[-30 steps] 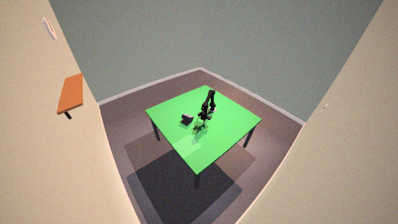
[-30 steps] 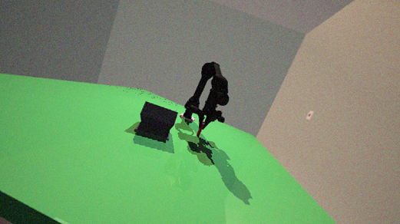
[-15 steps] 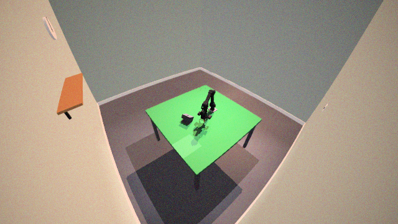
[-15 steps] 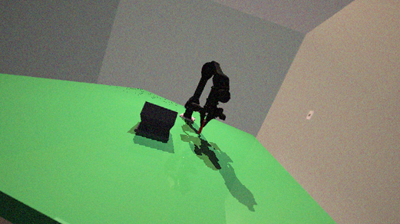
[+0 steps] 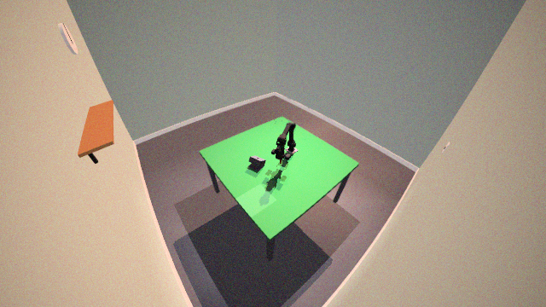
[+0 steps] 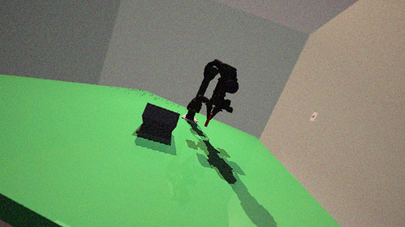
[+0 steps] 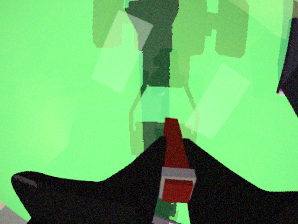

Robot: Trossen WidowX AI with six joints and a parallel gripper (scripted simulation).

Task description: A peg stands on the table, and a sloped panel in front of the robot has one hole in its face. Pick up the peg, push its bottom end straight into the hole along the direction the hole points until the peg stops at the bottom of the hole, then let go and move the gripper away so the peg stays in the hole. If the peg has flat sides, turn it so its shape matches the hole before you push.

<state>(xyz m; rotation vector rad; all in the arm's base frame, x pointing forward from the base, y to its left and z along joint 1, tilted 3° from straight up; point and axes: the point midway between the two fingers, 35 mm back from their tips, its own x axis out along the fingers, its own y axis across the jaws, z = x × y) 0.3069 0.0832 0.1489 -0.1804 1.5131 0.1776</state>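
My gripper tip is now 12 cm short of the sloped panel, 21 cm to the left of it and 5 cm above it. From my gripper tip the other things lie so: red square-sided peg: 2 cm above.
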